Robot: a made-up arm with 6 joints.
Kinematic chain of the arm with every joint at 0, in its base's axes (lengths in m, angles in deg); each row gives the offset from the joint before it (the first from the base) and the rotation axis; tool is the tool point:
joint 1: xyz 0 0 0.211 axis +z
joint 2: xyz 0 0 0 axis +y
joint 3: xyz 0 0 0.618 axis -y
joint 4: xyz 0 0 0 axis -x
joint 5: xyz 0.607 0 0 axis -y
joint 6: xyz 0 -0.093 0 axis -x
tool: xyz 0 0 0
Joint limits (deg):
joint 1: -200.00..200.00
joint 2: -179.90..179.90
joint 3: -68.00..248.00
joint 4: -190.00..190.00
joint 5: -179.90..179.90
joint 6: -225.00..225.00
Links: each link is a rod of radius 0.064 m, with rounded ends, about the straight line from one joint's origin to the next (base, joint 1, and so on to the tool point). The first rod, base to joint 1, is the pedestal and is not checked.
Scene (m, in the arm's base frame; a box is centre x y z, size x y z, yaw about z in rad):
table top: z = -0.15
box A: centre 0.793 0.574 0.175 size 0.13 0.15 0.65 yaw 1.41
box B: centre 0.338 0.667 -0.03 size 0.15 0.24 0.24 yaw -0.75
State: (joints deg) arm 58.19 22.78 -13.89 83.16 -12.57 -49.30
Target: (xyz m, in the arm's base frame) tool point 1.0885 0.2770 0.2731
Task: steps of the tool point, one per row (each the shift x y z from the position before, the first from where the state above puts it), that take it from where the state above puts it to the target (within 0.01 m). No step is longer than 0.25 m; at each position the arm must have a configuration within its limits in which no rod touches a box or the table.
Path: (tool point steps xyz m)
1: 0.0485 -0.1523 -0.1411
2: -0.0155 -0.1701 -0.1088
3: -0.0775 -0.1608 -0.0679
4: 0.1210 0.0496 -0.0012
5: 0.1184 0.0376 0.0048
6: 0.1136 0.0257 0.0103
7: 0.1062 0.0135 0.0155
8: 0.0966 0.0023 0.0199
9: 0.0848 -0.0085 0.0233
10: 0.0712 -0.0181 0.0259

